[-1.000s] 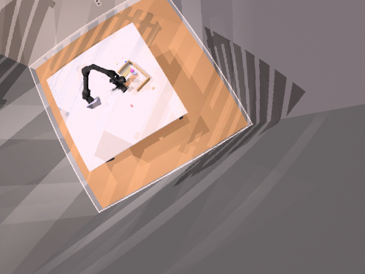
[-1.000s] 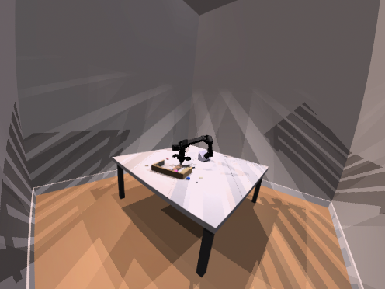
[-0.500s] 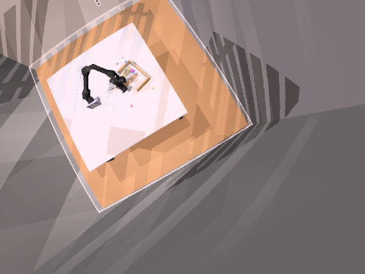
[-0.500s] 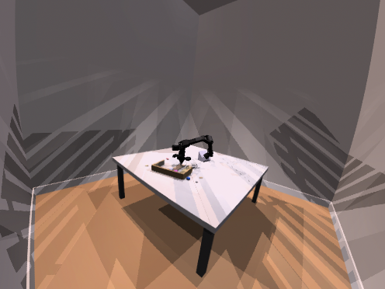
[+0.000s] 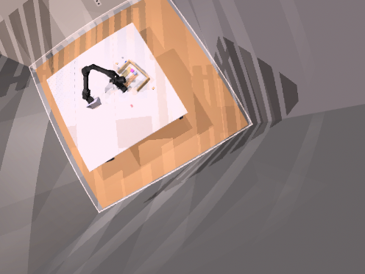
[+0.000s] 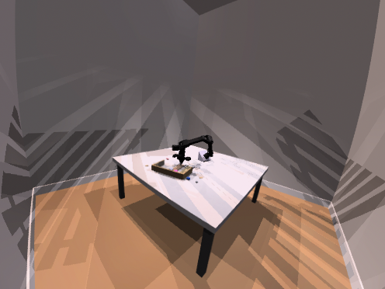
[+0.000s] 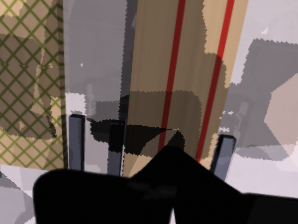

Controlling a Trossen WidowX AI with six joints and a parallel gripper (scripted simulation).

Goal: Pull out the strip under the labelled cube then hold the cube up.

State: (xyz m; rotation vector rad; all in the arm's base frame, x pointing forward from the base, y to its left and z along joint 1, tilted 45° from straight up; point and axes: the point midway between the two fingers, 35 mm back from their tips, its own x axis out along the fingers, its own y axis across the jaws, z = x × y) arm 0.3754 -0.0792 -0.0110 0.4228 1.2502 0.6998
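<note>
The green cross-hatched strip is 7 cm ahead of my gripper tip and 12 cm to the left of it.
</note>
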